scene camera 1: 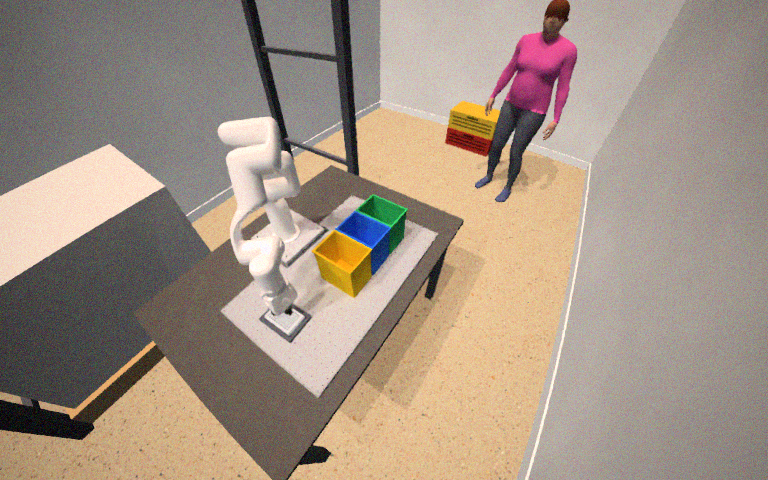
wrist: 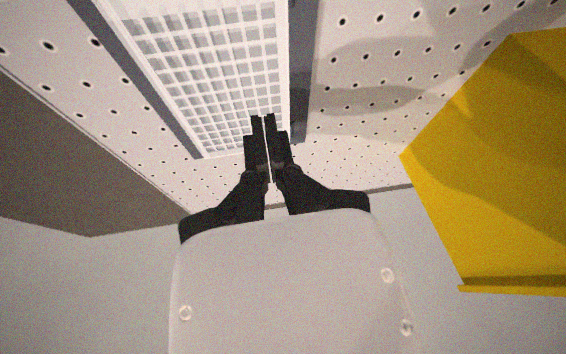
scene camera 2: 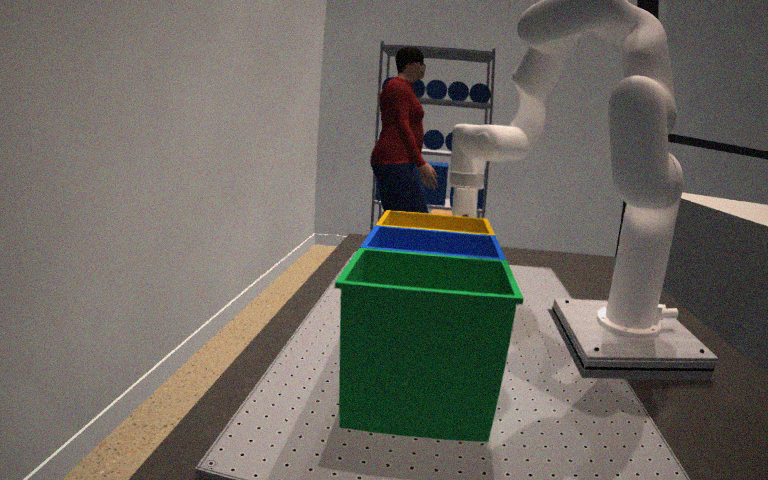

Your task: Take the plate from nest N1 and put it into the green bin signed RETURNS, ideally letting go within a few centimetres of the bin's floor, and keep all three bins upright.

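In the wrist view I can see my gripper (wrist: 263, 127), and there's a yellow bin (wrist: 482, 166) in there too. Scene camera 1 gives me the yellow bin (scene camera 1: 345, 263) again, along with a blue bin (scene camera 1: 365, 230). Scene camera 2 has the blue bin (scene camera 2: 381, 237) and the yellow bin (scene camera 2: 437, 222) as well.
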